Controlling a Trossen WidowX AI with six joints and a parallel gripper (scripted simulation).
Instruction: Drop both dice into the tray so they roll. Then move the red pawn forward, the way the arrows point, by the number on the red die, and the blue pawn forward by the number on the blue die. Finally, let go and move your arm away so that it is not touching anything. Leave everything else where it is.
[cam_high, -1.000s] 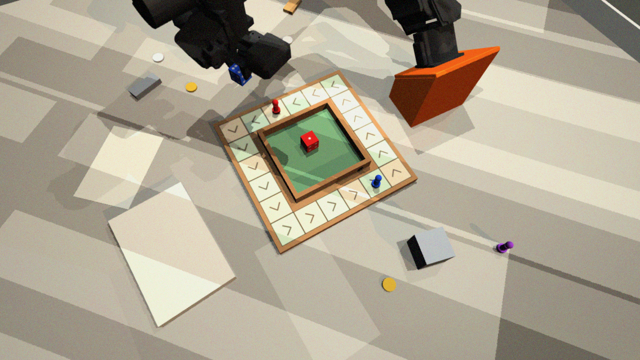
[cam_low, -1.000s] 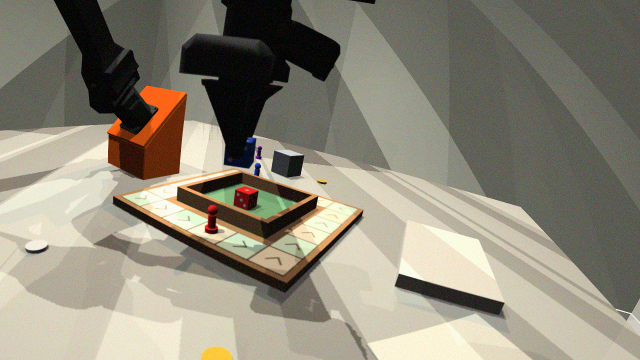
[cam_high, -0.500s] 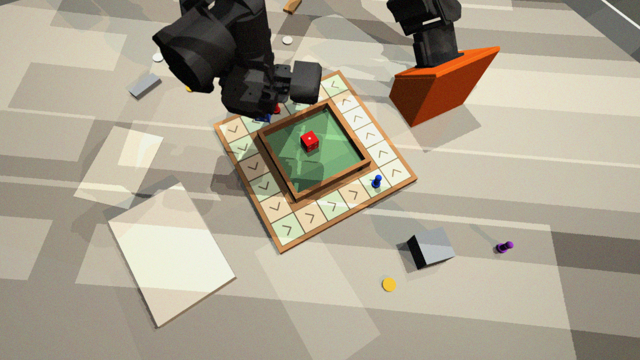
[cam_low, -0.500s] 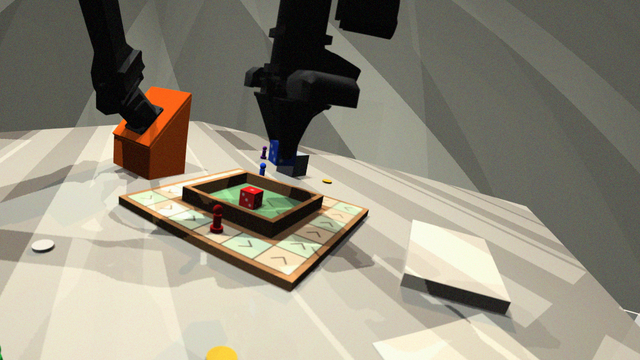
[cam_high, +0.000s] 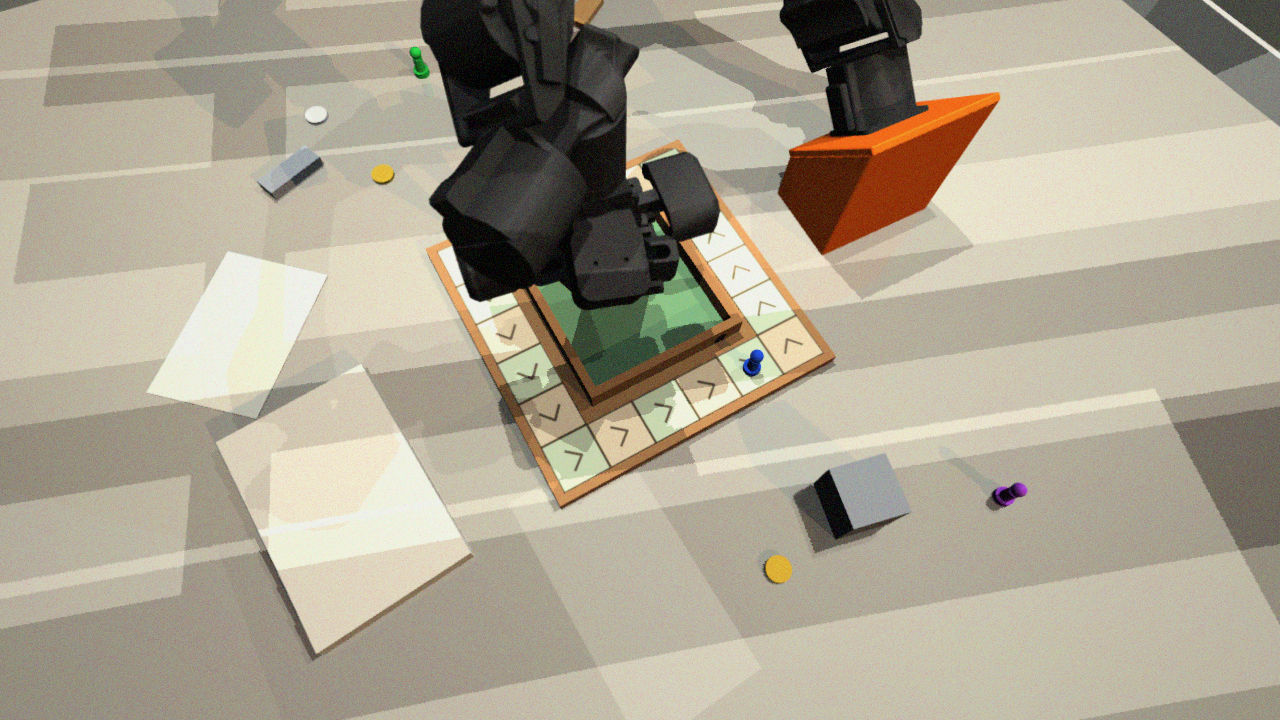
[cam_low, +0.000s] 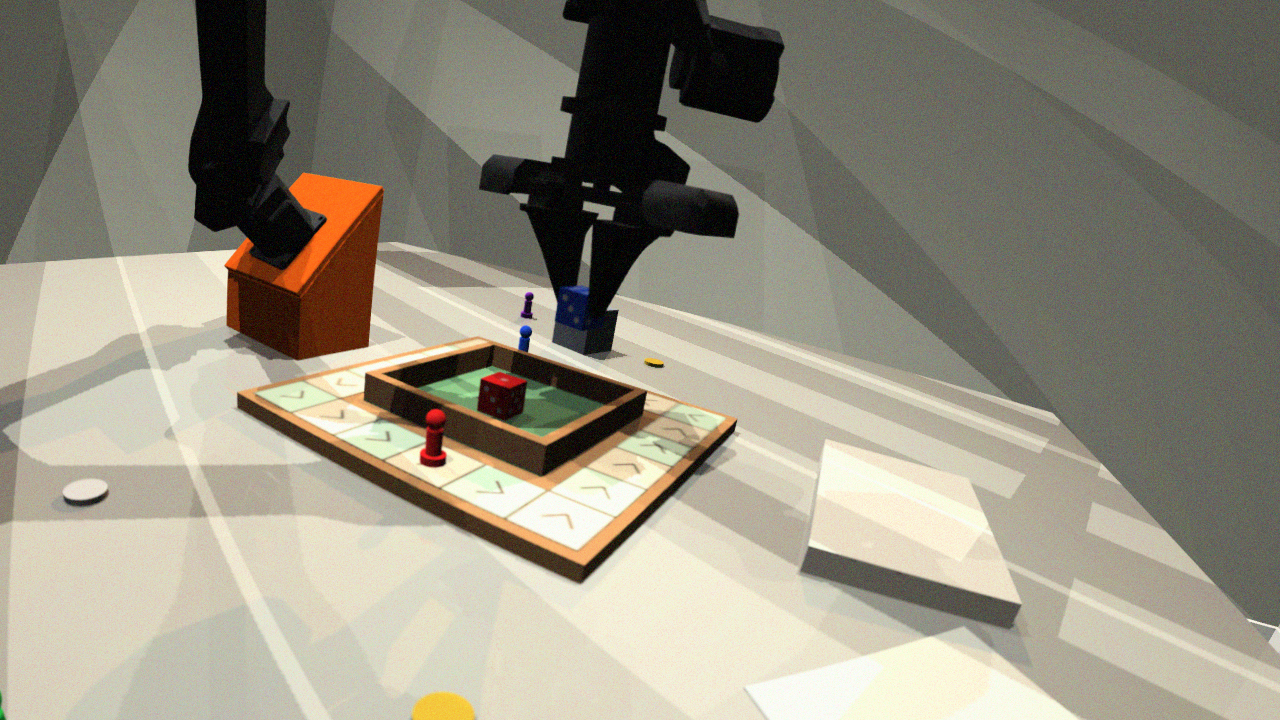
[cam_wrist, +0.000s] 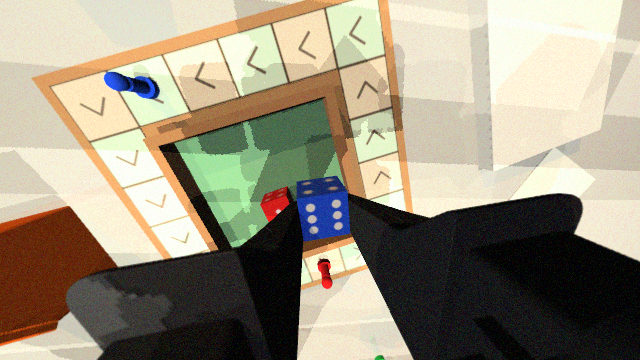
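My gripper tip is 12 cm to the left of the red pawn, 7 cm above it and 1 cm past it. Round my gripper tip: blue pawn: 12 cm behind, 10 cm to the left, 7 cm below; then green tray: 9 cm below, 4 cm behind, 1 cm to the right; then grey cube: 24 cm to the left, 14 cm behind, 7 cm below.
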